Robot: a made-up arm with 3 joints.
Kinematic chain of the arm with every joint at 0, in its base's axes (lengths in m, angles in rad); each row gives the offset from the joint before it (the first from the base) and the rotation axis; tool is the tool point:
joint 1: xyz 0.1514 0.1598 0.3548 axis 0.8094 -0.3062 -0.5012
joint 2: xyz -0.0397 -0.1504 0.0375 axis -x
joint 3: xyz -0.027 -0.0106 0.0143 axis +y
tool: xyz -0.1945 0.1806 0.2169
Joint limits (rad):
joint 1: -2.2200..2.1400
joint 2: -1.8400..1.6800
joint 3: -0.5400..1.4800
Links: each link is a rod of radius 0.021 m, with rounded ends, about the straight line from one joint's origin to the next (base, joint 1, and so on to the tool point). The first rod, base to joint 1, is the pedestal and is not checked.
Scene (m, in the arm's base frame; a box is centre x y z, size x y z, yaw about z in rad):
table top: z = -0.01
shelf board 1: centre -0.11 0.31 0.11 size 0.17 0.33 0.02 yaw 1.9
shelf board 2: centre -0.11 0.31 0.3 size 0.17 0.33 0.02 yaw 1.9
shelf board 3: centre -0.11 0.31 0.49 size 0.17 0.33 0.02 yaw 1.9
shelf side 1: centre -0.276 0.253 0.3 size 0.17 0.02 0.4 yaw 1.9
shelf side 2: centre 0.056 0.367 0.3 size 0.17 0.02 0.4 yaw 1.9
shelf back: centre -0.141 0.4 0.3 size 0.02 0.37 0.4 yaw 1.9
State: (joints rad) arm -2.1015 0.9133 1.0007
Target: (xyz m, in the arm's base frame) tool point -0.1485 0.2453 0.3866
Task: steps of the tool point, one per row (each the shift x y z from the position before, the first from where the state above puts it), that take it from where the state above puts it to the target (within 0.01 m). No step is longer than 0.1 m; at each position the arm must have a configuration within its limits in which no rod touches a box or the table.
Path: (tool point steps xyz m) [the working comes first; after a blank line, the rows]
Joints at the target: -0.2124 0.8962 -0.1496
Straight joint move there: touches shelf board 2.

1: -0.0341 -0.0006 0.0482
2: -0.0277 -0.0163 0.0482
3: -0.0215 -0.0312 0.0430
4: -0.0140 0.0316 -0.0043
5: -0.0100 0.0282 0.0001
6: -0.0074 0.0241 0.0022
7: -0.0060 0.0207 0.0020
8: -0.0049 0.0192 0.0000

